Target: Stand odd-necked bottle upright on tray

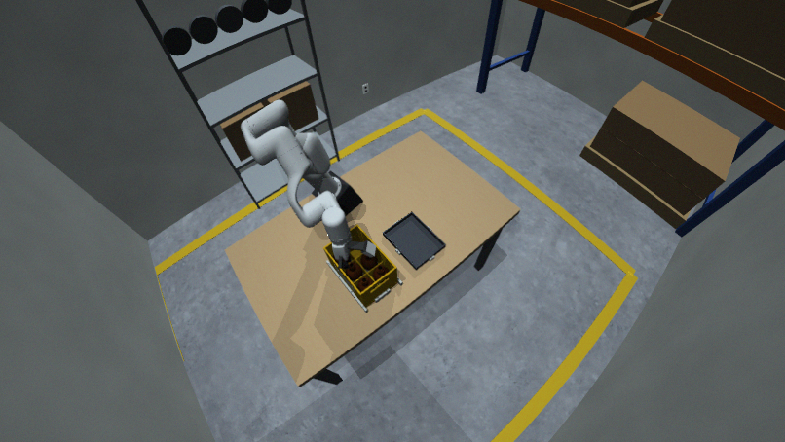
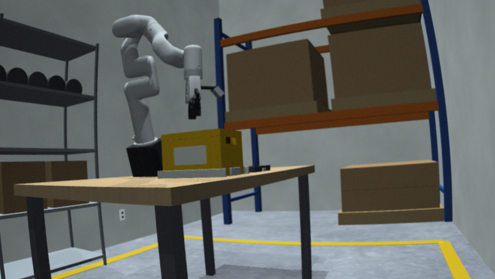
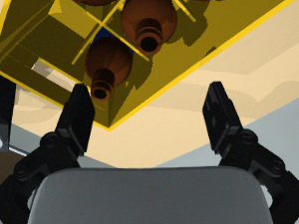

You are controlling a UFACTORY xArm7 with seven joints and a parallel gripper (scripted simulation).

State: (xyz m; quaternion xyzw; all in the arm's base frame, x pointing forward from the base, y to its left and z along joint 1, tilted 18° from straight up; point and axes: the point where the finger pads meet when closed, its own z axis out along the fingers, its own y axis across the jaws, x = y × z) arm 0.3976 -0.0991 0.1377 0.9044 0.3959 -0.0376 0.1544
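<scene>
My hand is 4 cm to the right of the crate and 16 cm above it. From my hand the other things lie so: tray (34 cm to the left, 23 cm below); then bottle (9 cm ahead, 9 cm to the left, 16 cm below).
</scene>
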